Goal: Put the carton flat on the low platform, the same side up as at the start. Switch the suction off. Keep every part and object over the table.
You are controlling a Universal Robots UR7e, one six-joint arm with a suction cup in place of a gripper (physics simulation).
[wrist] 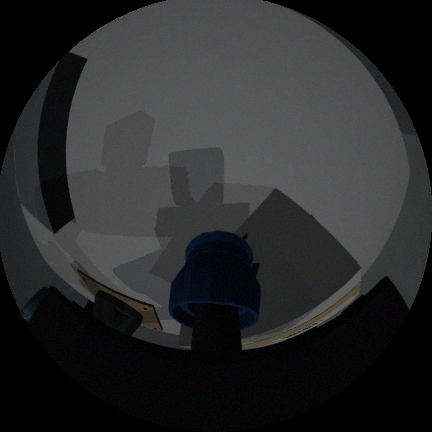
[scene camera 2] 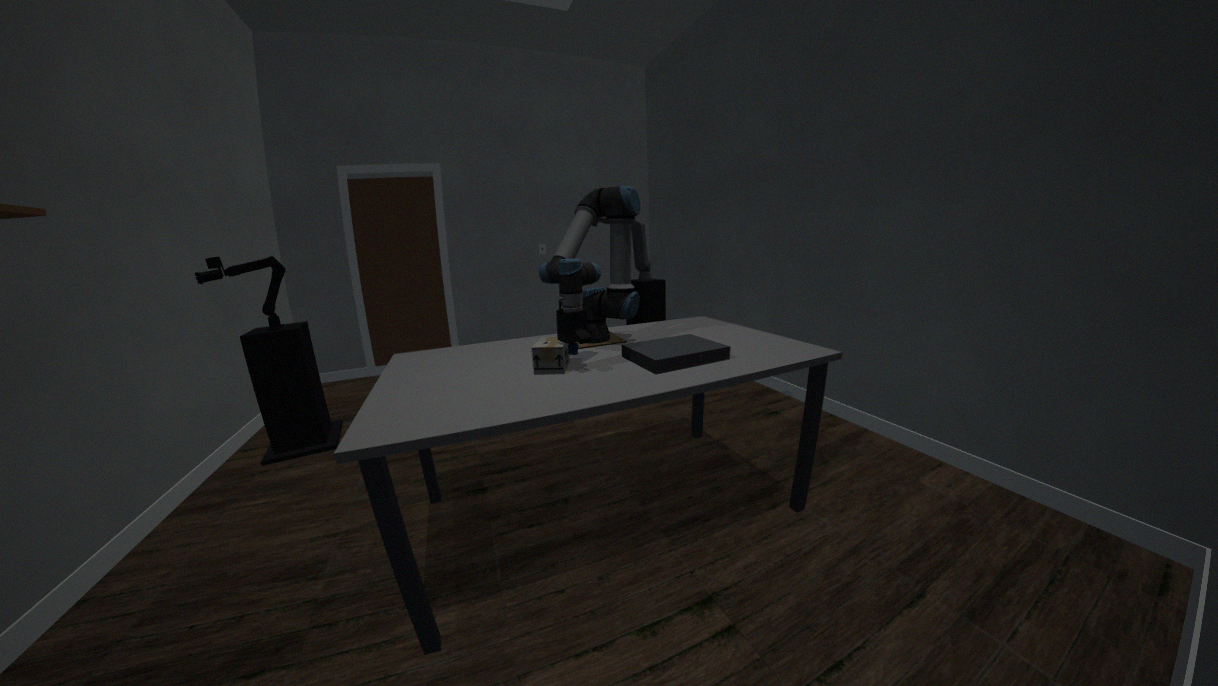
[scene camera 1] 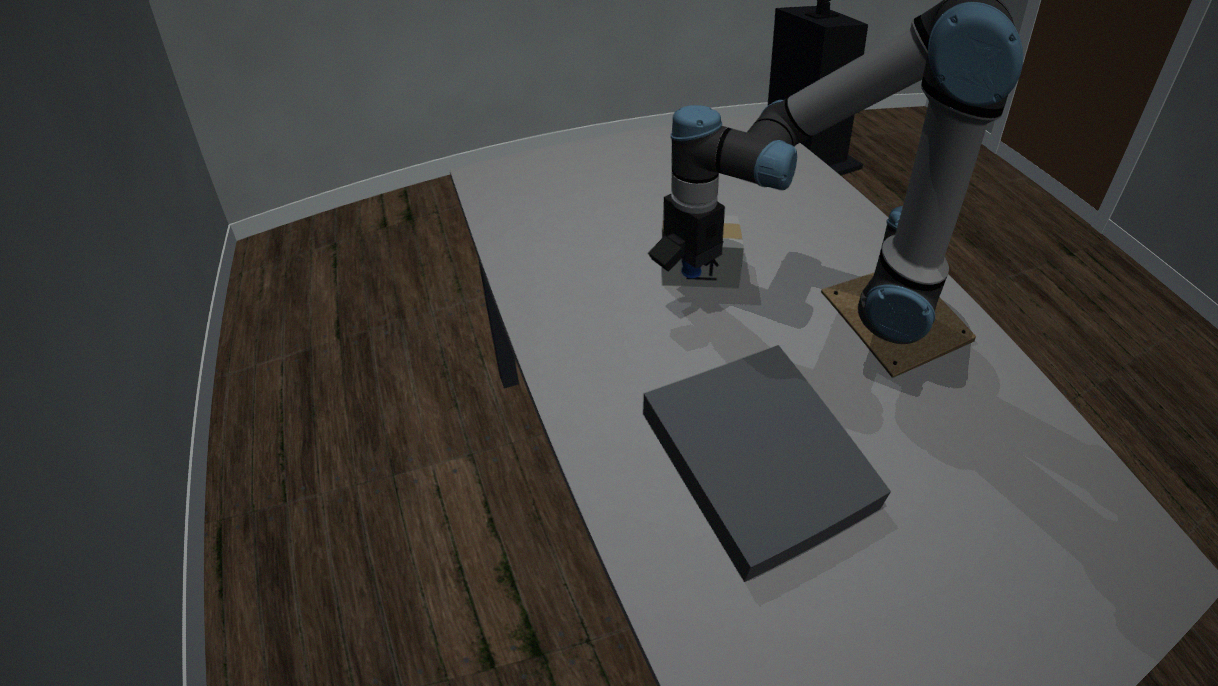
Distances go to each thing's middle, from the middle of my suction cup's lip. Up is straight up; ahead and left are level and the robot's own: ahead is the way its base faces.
My suction cup is now 60 mm past the carton [scene camera 2: 550, 356], 50 mm to the left of it and 20 mm above it. Also, from my suction cup: low platform [scene camera 1: 773, 471] 120 mm ahead, 360 mm to the left, 40 mm below.
